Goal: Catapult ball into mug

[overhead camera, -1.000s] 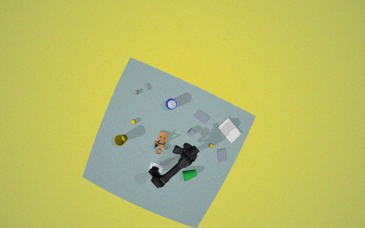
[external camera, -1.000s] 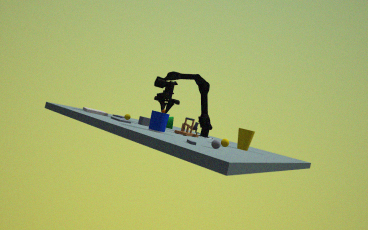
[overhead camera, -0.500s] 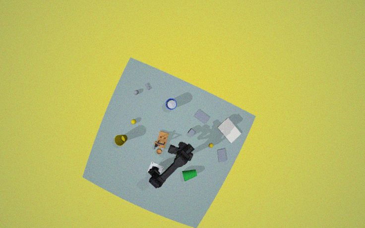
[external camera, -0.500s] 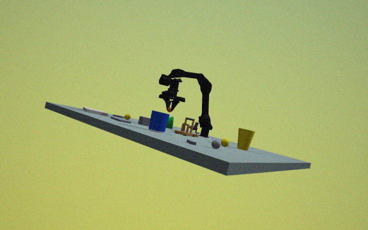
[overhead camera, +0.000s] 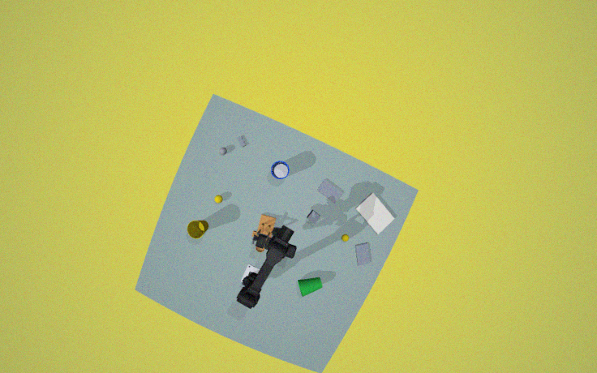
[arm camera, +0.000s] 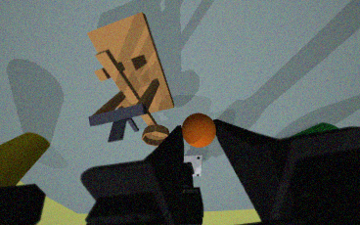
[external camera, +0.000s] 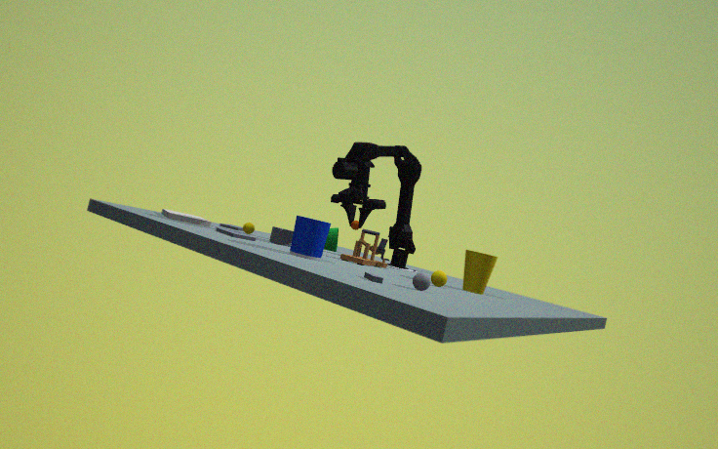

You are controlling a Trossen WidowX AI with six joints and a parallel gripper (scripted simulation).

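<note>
My gripper tip is 90 mm to the right of the wooden catapult, 60 mm above it and 10 mm short of it. Round my gripper tip: blue mug: 360 mm ahead, 90 mm to the left, 80 mm below; yellow cup: 420 mm to the left, 80 mm below, 60 mm behind; orange ball: 10 mm above.
</note>
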